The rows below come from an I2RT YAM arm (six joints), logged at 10 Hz.
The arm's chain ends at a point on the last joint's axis. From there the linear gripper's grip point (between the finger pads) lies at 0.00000 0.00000 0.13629 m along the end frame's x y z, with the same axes.
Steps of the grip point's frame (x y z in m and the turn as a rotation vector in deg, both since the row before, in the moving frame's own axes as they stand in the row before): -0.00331 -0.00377 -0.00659 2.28 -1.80 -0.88; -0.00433 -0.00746 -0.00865 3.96 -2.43 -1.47; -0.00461 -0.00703 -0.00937 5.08 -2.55 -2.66; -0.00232 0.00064 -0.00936 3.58 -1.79 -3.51; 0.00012 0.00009 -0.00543 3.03 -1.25 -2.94; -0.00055 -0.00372 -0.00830 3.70 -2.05 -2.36
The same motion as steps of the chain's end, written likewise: 0.00101 0.00162 -0.00641 2.28 -1.80 -0.88; 0.00156 0.00187 -0.00820 3.96 -2.43 -1.47; 0.00172 0.00489 -0.00870 5.08 -2.55 -2.66; 0.00219 0.00901 -0.00903 3.58 -1.79 -3.51; 0.00328 0.00721 -0.00521 3.03 -1.25 -2.94; 0.00450 0.00497 -0.00793 3.70 -2.05 -2.36
